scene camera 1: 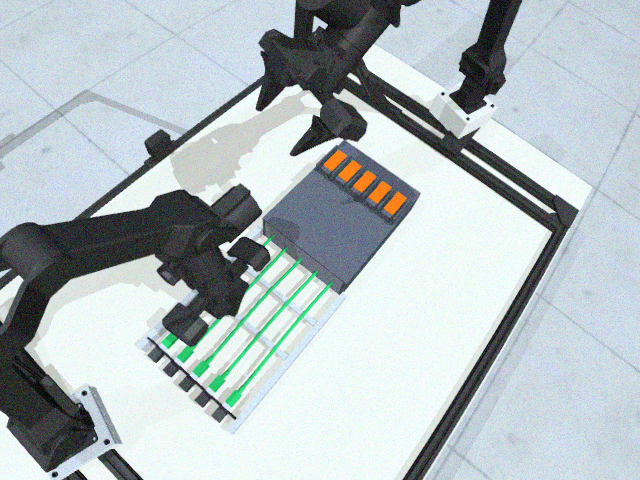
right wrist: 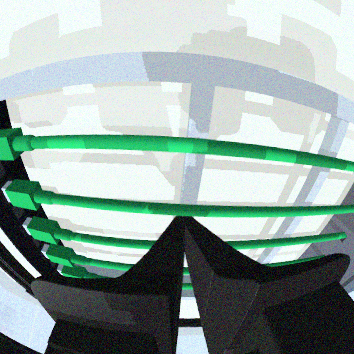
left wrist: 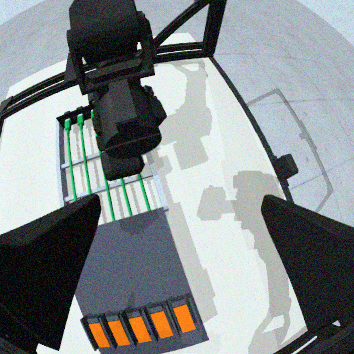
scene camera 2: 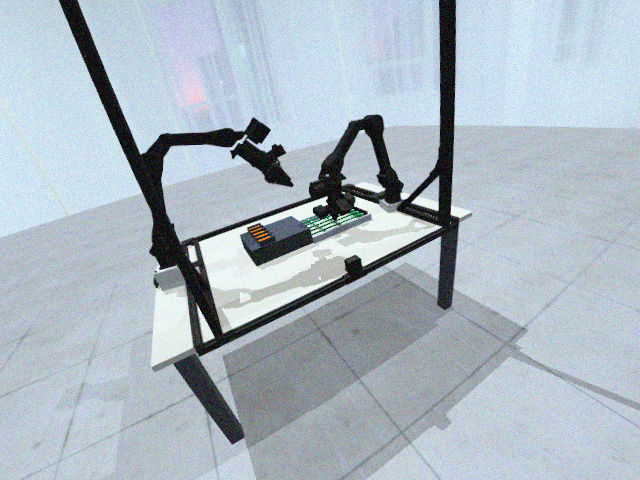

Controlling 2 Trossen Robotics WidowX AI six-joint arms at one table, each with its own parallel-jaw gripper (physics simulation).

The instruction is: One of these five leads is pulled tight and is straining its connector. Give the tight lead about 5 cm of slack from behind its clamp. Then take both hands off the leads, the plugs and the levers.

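Places are measured from the left arm's base along level axes (x ahead, y left, z up), in metres.
Pixels of known places: left gripper, between the fingertips: (scene camera 1: 274, 132) (left wrist: 184, 203) (scene camera 2: 291, 182); right gripper, between the fingertips: (scene camera 1: 234, 314) (right wrist: 182, 222) (scene camera 2: 334, 220); left arm's base, origin of its link: (scene camera 1: 467, 100) (scene camera 2: 170, 263); right arm's base, origin of its link: (scene camera 1: 70, 432) (scene camera 2: 393, 200).
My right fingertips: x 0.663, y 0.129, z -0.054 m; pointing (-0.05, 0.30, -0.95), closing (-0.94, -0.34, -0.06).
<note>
For each thing: its top centre in the pictures, then the offset to it from my right fingertips. "*": a spot on its surface instead.
- dark grey box, centre of its top: (left wrist: 125, 299) (scene camera 1: 347, 198) (scene camera 2: 272, 226) 0.268 m back, 0.057 m right, 0.066 m up
- topmost lead, a spot on its surface: (right wrist: 150, 143) * 0.029 m ahead, 0.042 m right, 0.005 m up
- second lead, a spot on its surface: (right wrist: 100, 201) * 0.045 m ahead, 0.002 m right, 0.003 m up
Several green leads run side by side from green plugs (scene camera 1: 233, 396) (right wrist: 22, 195) to a dark grey box (scene camera 1: 320, 222) (scene camera 2: 281, 229) (left wrist: 135, 265) with a row of orange levers (scene camera 1: 364, 180) (left wrist: 140, 330). In the right wrist view the topmost lead (right wrist: 150, 143) and the second lead (right wrist: 100, 201) cross in front of the fingers. Which lead is tight I cannot tell. My right gripper (right wrist: 182, 222) is shut and empty, its tips appearing at the second lead's lower edge; contact is unclear. My left gripper (scene camera 1: 276, 131) (scene camera 2: 291, 184) (left wrist: 184, 203) is open and empty, high above the lever end.
A pale frame (scene camera 1: 289, 356) (right wrist: 100, 65) with crossbars surrounds the leads. Dark blocks (scene camera 1: 220, 414) line its plug end. The right arm hides part of the leads in scene camera 1. Black rails (scene camera 1: 496, 341) edge the white table, with a small black block (scene camera 2: 353, 264) on one rail.
</note>
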